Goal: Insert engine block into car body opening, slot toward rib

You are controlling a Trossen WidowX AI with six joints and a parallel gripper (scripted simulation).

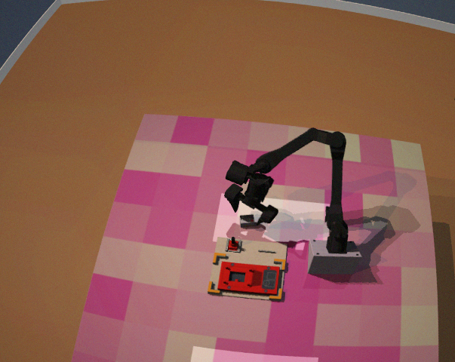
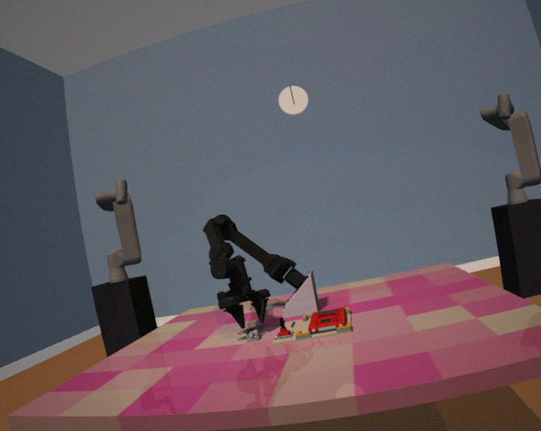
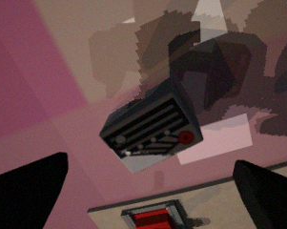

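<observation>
The grey engine block is 3 cm below my gripper tip and 1 cm to the right of it.
</observation>
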